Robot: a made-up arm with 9 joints. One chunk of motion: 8 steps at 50 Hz.
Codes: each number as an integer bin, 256 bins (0 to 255) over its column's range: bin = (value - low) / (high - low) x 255, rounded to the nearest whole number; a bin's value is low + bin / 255 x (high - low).
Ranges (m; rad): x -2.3..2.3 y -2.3..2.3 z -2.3..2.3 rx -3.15..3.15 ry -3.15..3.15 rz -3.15..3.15
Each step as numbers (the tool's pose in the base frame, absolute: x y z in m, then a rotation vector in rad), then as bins.
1 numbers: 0.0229 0.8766 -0.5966 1.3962 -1.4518 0.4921
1 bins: 129 176 94 184 69 147
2 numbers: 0.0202 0.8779 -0.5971 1.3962 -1.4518 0.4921
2 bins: 129 176 94 184 69 147
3 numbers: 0.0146 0.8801 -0.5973 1.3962 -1.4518 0.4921
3 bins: 128 176 94 184 69 147
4 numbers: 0.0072 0.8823 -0.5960 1.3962 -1.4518 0.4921
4 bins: 128 176 94 184 69 147
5 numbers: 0.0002 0.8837 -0.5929 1.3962 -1.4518 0.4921
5 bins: 128 176 95 184 69 147
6 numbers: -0.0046 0.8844 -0.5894 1.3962 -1.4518 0.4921
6 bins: 127 177 95 184 69 147
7 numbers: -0.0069 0.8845 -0.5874 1.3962 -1.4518 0.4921
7 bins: 127 177 95 184 69 147
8 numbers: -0.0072 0.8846 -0.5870 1.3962 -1.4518 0.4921
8 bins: 127 177 95 184 69 147
